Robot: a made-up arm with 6 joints. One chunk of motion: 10 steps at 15 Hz.
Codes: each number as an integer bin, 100 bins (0 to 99) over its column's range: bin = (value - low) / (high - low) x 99, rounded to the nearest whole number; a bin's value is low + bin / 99 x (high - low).
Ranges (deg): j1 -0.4..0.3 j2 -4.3..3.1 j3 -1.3..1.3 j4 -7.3..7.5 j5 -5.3..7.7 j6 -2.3..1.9
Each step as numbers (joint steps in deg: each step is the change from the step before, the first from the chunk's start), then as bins.
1 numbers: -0.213 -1.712 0.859 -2.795 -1.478 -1.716
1 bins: 26 35 82 30 29 14
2 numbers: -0.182 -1.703 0.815 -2.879 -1.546 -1.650
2 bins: 31 35 81 30 29 15
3 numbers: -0.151 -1.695 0.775 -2.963 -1.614 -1.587
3 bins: 35 35 79 29 28 17
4 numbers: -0.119 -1.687 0.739 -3.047 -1.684 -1.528
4 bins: 40 35 78 28 28 18
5 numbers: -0.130 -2.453 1.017 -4.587 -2.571 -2.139
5 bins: 38 25 88 18 21 4
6 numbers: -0.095 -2.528 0.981 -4.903 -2.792 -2.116
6 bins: 43 24 87 16 19 4
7 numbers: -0.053 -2.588 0.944 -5.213 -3.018 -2.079
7 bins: 49 23 85 14 17 5
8 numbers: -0.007 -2.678 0.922 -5.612 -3.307 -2.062
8 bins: 56 22 85 11 15 6
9 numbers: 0.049 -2.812 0.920 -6.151 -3.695 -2.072
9 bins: 64 20 85 8 12 5
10 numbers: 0.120 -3.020 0.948 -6.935 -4.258 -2.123
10 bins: 74 17 86 2 8 4
